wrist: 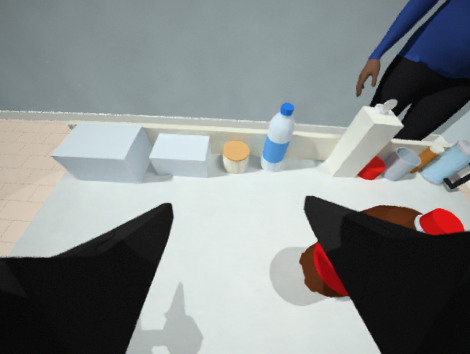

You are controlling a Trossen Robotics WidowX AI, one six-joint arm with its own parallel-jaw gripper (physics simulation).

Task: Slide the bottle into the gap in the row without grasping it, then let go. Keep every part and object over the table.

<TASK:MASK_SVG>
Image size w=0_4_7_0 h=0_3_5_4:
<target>my gripper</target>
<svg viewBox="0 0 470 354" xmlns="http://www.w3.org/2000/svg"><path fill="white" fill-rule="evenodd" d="M172 204L163 203L98 237L52 257L0 257L0 354L126 354L169 239L174 219ZM305 197L304 212L311 229L381 354L470 354L470 231L432 235L366 215L313 195Z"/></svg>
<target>pale box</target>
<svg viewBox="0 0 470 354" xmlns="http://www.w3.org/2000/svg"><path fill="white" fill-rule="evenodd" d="M158 135L149 156L157 175L208 177L211 158L209 136Z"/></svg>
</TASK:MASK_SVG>
